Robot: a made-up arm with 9 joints. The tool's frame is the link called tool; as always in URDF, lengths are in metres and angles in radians.
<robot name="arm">
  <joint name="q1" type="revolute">
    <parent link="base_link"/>
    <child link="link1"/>
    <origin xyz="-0.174 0.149 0.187" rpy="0 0 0"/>
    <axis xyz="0 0 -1"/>
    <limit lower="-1.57" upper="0.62" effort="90" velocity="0.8"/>
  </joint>
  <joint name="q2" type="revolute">
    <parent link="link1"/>
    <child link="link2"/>
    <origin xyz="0.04 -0.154 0.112" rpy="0 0 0"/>
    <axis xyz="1 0 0"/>
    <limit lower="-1.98" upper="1.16" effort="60" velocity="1"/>
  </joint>
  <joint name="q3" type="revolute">
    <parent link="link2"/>
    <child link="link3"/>
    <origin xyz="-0.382 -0.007 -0.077" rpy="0 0 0"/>
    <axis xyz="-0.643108 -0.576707 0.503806"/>
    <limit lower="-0.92" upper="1.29" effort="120" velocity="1.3"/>
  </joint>
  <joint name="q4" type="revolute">
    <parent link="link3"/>
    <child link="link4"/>
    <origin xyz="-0.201 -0.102 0.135" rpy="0 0 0"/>
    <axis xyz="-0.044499 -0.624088 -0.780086"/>
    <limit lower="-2.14" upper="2.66" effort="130" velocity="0.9"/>
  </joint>
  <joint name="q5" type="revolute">
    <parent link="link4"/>
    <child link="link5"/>
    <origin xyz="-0.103 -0.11 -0.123" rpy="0 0 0"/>
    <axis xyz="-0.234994 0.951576 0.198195"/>
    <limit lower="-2.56" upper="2.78" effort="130" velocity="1.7"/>
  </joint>
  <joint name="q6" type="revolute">
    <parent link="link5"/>
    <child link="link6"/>
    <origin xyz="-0.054 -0.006 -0.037" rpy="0 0 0"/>
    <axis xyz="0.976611 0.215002 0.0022"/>
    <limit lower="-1.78" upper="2.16" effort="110" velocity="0.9"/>
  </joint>
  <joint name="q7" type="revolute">
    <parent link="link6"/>
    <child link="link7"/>
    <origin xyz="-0.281 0.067 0.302" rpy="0 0 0"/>
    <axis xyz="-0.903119 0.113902 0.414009"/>
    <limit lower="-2.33" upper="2.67" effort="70" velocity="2.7"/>
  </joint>
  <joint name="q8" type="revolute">
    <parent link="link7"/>
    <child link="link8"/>
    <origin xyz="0.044 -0.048 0.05" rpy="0 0 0"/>
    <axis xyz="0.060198 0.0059 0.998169"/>
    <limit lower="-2.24" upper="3.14" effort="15" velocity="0.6"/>
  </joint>
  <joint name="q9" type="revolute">
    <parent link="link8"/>
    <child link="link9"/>
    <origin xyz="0.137 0.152 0.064" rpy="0 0 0"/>
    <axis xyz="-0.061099 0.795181 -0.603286"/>
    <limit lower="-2.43" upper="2.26" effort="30" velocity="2.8"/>
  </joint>
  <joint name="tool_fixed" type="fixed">
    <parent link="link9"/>
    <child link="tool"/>
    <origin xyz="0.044 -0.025 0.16" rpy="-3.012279 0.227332 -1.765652"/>
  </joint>
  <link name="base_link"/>
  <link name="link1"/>
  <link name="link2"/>
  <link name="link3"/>
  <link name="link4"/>
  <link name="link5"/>
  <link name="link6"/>
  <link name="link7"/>
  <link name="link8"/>
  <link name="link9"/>
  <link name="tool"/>
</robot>
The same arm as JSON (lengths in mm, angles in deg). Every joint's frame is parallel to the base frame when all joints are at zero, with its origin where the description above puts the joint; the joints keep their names.
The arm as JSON. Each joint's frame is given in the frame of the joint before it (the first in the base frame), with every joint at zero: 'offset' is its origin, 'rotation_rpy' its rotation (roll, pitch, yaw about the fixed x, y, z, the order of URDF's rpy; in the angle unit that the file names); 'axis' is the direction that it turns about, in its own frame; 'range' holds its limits. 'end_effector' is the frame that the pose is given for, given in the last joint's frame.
{"length_unit": "mm", "angle_unit": "deg", "chain": [
  {"id": "q1", "offset": [-174.0, 149.0, 187.0], "rotation_rpy": [0.0, 0.0, 0.0], "axis": "-z", "range": [-89.95, 35.52]},
  {"id": "q2", "offset": [40.0, -154.0, 112.0], "rotation_rpy": [0.0, 0.0, 0.0], "axis": "+x", "range": [-113.45, 66.46]},
  {"id": "q3", "offset": [-382.0, -7.0, -77.0], "rotation_rpy": [0.0, 0.0, 0.0], "axis": [-0.643108, -0.576707, 0.503806], "range": [-52.71, 73.91]},
  {"id": "q4", "offset": [-201.0, -102.0, 135.0], "rotation_rpy": [0.0, 0.0, 0.0], "axis": [-0.044499, -0.624088, -0.780086], "range": [-122.61, 152.41]},
  {"id": "q5", "offset": [-103.0, -110.0, -123.0], "rotation_rpy": [0.0, 0.0, 0.0], "axis": [-0.234994, 0.951576, 0.198195], "range": [-146.68, 159.28]},
  {"id": "q6", "offset": [-54.0, -6.0, -37.0], "rotation_rpy": [0.0, 0.0, 0.0], "axis": [0.976611, 0.215002, 0.0022], "range": [-101.99, 123.76]},
  {"id": "q7", "offset": [-281.0, 67.0, 302.0], "rotation_rpy": [0.0, 0.0, 0.0], "axis": [-0.903119, 0.113902, 0.414009], "range": [-133.5, 152.98]},
  {"id": "q8", "offset": [44.0, -48.0, 50.0], "rotation_rpy": [0.0, 0.0, 0.0], "axis": [0.060198, 0.0059, 0.998169], "range": [-128.34, 179.91]},
  {"id": "q9", "offset": [137.0, 152.0, 64.0], "rotation_rpy": [0.0, 0.0, 0.0], "axis": [-0.061099, 0.795181, -0.603286], "range": [-139.23, 129.49]}
], "end_effector": {"offset": [44.0, -25.0, 160.0], "rotation_rpy": [-172.59, 13.03, -101.16]}}

